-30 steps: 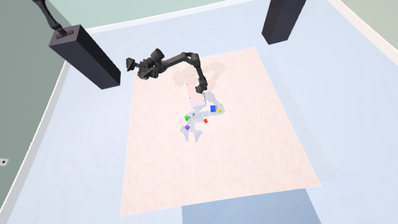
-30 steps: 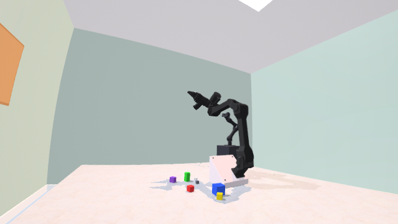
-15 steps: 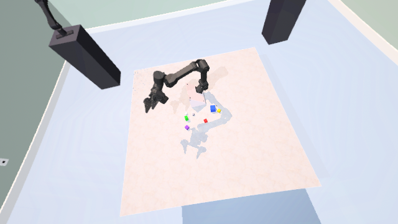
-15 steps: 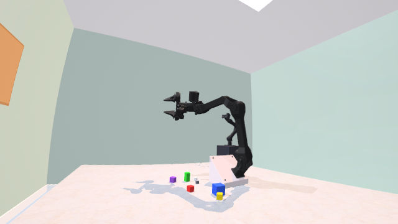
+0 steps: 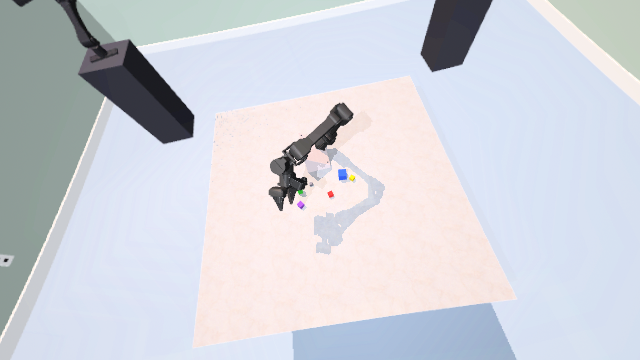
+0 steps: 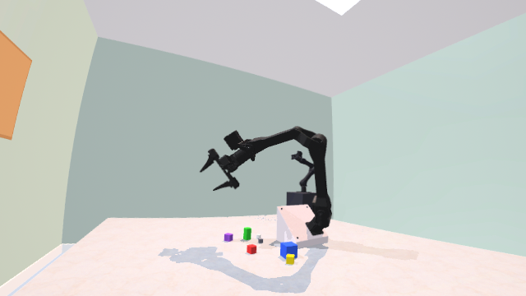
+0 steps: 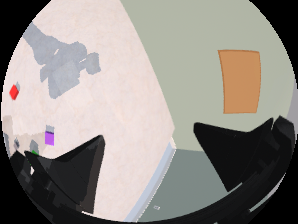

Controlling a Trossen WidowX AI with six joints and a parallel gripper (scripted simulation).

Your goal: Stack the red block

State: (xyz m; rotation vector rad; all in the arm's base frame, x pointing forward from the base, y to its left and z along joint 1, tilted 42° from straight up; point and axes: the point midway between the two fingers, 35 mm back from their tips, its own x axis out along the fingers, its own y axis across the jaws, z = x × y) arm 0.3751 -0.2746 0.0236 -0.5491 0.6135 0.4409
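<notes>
The red block lies 11 cm behind my gripper tip, 19 cm to the left of it and 22 cm below it. The rest, counted from my gripper tip: small grey cube 20 cm behind, 11 cm to the left, 23 cm below; purple cube 9 cm behind, 3 cm to the left, 22 cm below; blue cube 20 cm behind, 28 cm to the left, 21 cm below.
</notes>
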